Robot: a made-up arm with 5 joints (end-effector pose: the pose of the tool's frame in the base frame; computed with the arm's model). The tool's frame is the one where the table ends. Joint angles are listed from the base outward.
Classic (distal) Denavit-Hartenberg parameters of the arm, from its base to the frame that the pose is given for. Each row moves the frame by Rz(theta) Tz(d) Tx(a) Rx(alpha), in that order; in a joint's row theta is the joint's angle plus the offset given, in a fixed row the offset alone. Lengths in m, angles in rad.
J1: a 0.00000; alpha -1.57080; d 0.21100; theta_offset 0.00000
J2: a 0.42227; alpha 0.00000; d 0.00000; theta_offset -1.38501
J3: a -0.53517; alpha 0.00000; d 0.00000; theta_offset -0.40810
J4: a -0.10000; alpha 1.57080; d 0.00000; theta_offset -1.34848
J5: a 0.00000; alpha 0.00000; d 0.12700; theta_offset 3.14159
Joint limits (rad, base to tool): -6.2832..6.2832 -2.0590..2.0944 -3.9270..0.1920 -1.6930..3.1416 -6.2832..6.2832
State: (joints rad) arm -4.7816 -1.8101 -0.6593 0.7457 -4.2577
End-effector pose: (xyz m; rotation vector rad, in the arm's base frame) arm -0.0054 -0.0785 0.7885 -1.3768 0.3691 0.3183
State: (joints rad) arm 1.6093 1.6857 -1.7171 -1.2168 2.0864
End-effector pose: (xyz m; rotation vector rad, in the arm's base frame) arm -0.0266 0.6893 -0.3775 -1.8570 0.4516 0.3764
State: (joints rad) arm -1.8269 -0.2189 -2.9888 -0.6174 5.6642
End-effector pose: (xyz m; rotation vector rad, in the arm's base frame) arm 0.0821 0.3134 1.1814 -0.5737 0.3958 0.6680
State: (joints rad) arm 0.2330 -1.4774 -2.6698 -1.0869 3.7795
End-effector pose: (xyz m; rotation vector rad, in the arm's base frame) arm -0.9440 -0.2240 0.3573 -0.4295 -2.0926 0.5214
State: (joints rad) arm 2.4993 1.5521 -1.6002 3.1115 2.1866
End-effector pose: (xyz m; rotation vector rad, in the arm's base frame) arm -0.3601 0.2694 -0.2562 0.0855 0.0135 1.5434
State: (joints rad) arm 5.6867 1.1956 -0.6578 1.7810 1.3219
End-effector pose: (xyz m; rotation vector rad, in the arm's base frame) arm 0.0724 -0.0492 -0.2052 0.6020 -0.8583 -2.2466
